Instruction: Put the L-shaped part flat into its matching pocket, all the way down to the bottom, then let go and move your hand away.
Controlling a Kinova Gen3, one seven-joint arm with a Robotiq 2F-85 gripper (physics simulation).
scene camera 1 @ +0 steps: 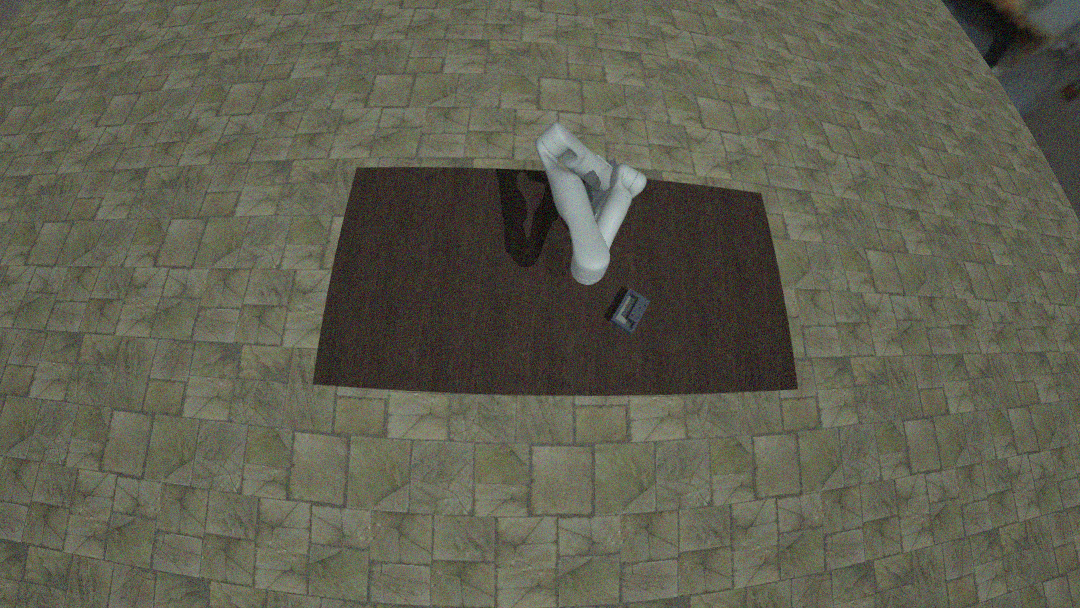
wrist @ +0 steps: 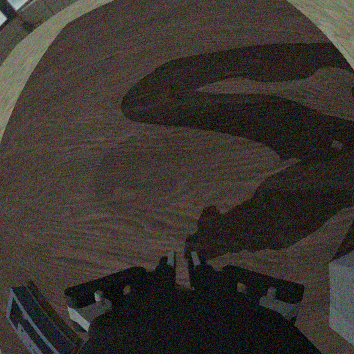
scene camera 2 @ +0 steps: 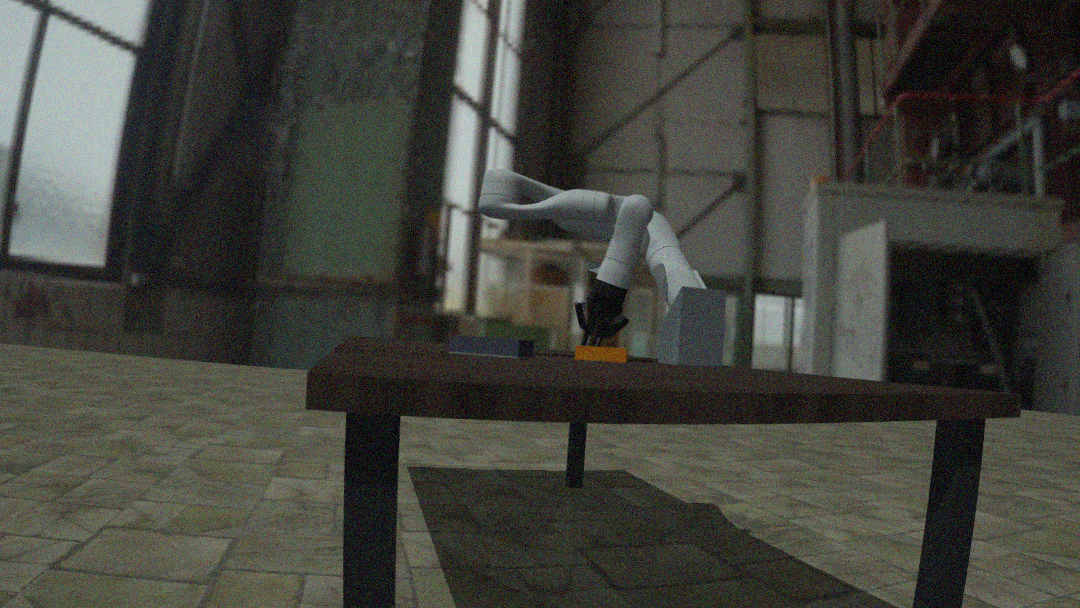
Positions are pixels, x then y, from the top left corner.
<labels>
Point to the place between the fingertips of the gripper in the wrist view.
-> At 181, 260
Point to an orange L-shaped part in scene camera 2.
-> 607, 354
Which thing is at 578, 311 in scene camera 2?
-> The gripper.
</labels>
